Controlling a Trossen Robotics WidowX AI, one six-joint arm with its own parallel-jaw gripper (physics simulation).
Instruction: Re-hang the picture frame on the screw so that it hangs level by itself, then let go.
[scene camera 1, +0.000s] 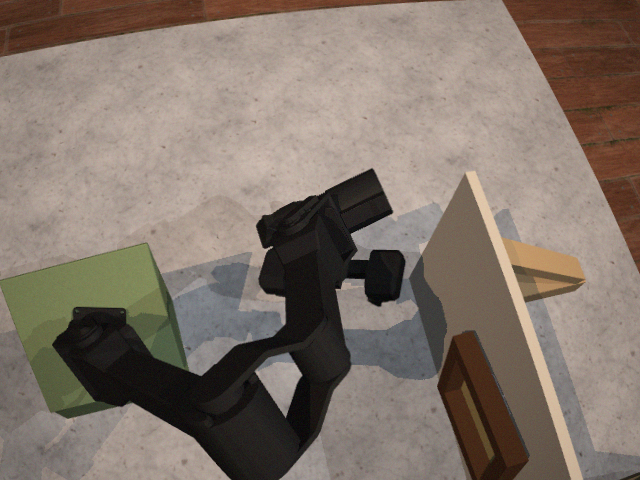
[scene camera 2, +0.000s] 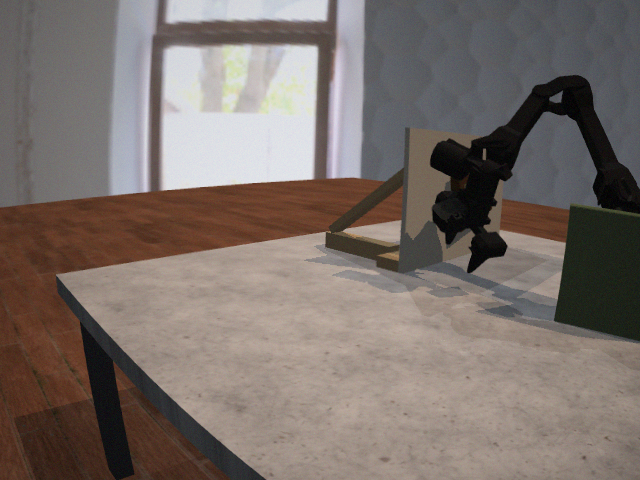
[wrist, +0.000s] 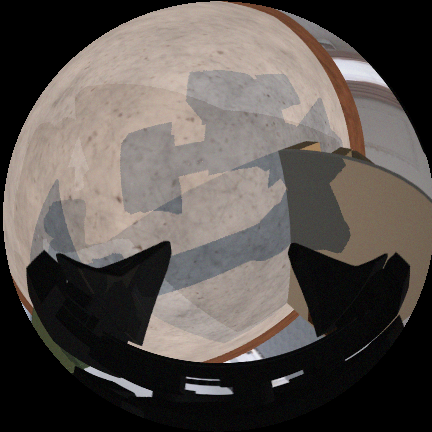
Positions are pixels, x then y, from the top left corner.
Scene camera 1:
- my gripper: 348, 301
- dark brown picture frame: 480, 418
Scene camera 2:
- my gripper: 458, 257
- upright board: 422, 244
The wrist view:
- my gripper: 232, 249
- upright board: 352, 210
